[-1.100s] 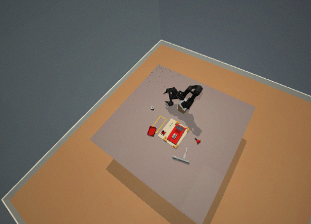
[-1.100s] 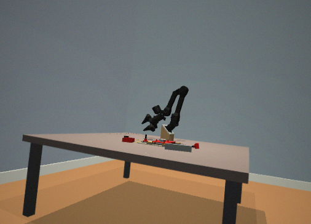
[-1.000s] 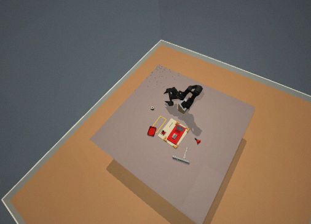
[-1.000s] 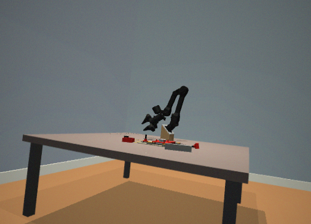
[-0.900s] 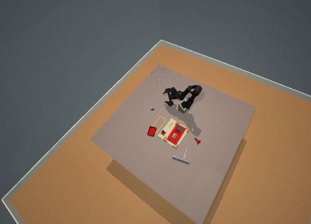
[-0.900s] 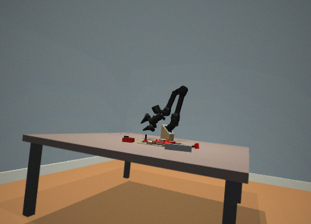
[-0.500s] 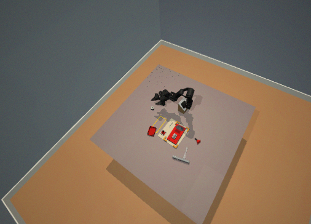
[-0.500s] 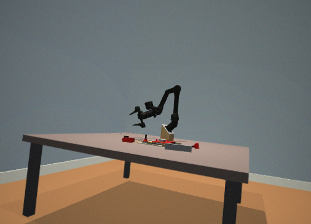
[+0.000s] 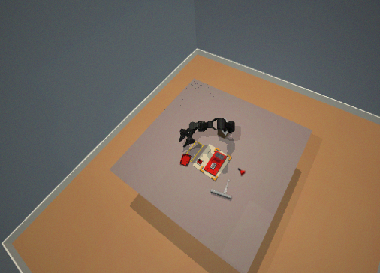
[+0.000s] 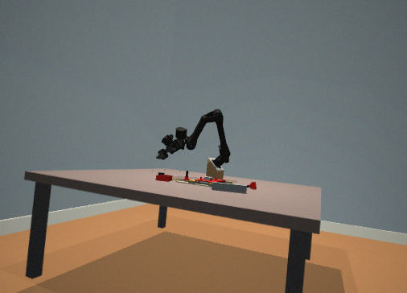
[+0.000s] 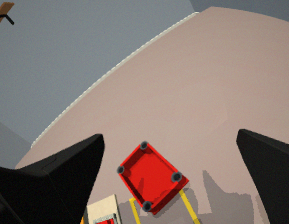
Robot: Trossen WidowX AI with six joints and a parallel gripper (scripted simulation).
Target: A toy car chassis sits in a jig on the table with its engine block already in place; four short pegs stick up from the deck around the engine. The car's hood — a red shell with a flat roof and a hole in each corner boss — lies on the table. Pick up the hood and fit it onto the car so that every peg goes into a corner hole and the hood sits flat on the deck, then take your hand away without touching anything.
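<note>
Right now my gripper tip is 5 cm short of the red hood, 8 cm to the right of it and 12 cm above it. Also, from my gripper tip: pale jig plate (9 cm behind, 27 cm to the left, 12 cm below).
</note>
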